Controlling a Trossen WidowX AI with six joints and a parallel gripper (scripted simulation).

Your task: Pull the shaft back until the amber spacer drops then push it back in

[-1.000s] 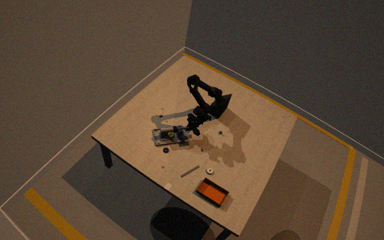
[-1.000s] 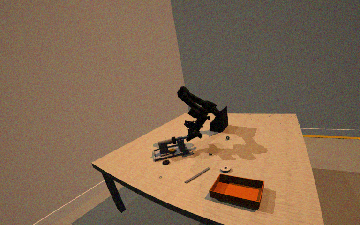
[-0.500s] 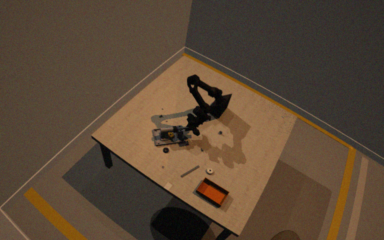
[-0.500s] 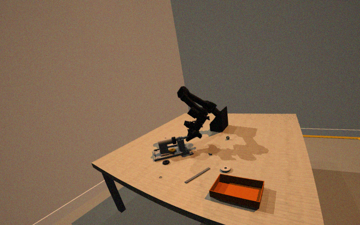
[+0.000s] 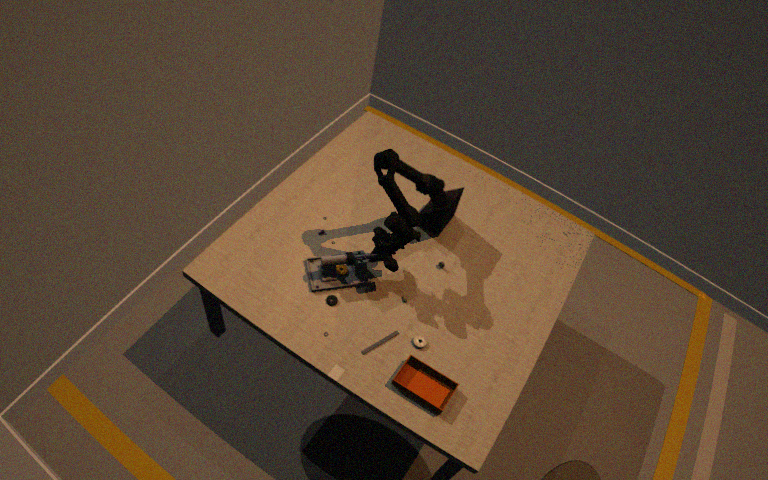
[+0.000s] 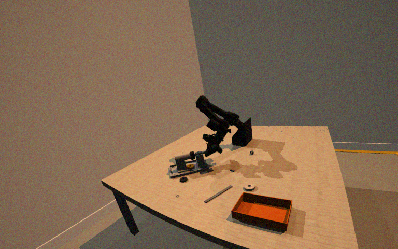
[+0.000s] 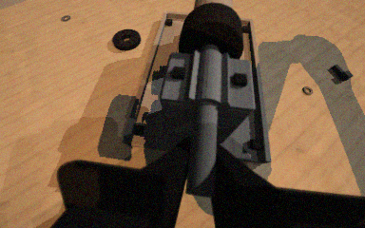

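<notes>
My gripper tip is now 5 cm short of the dark spacer, 5 cm to the left of it and 2 cm below it. Also, from my gripper tip: grey shaft 3 cm ahead, 3 cm to the right, 3 cm above; then grey bar 24 cm ahead, 22 cm to the left, 5 cm below; then amber spacer 7 cm ahead, 7 cm to the right, 4 cm below.
</notes>
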